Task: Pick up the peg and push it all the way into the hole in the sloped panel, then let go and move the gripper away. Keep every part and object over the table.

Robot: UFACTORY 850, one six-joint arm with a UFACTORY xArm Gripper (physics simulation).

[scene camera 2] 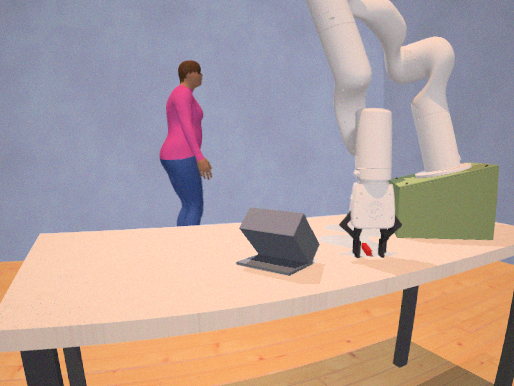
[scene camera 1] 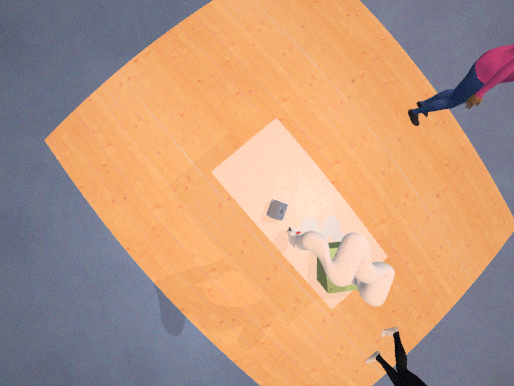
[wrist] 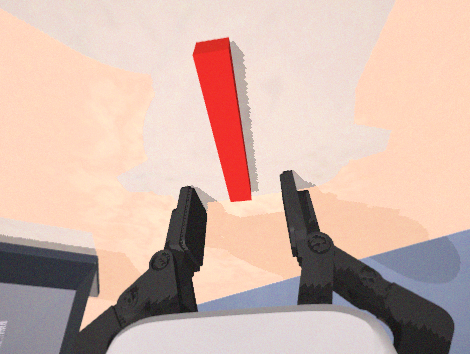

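Observation:
The red peg [scene camera 1: 298,232] [scene camera 2: 366,248] [wrist: 220,115] lies flat on the table [scene camera 1: 260,155] [scene camera 2: 125,280]. In the wrist view its near end reaches between the two black fingertips, and bare gaps show on both sides. My gripper [scene camera 1: 290,230] [scene camera 2: 370,254] [wrist: 239,193] points down low over the table, its fingers partly open and apart from the peg. The grey block with the sloped panel [scene camera 1: 276,210] [scene camera 2: 272,221] [wrist: 30,310] stands beside the gripper, to its left in the second scene view. A small dark spot shows on its top from above; whether it is the hole is unclear.
The green base block [scene camera 1: 325,275] [scene camera 2: 445,210] carries the arm at the right of the table in the second scene view. The table's long front edge runs close to the gripper. A person in pink [scene camera 1: 495,70] [scene camera 2: 182,125] stands beyond the table. Another person's dark legs [scene camera 1: 400,355] show from above.

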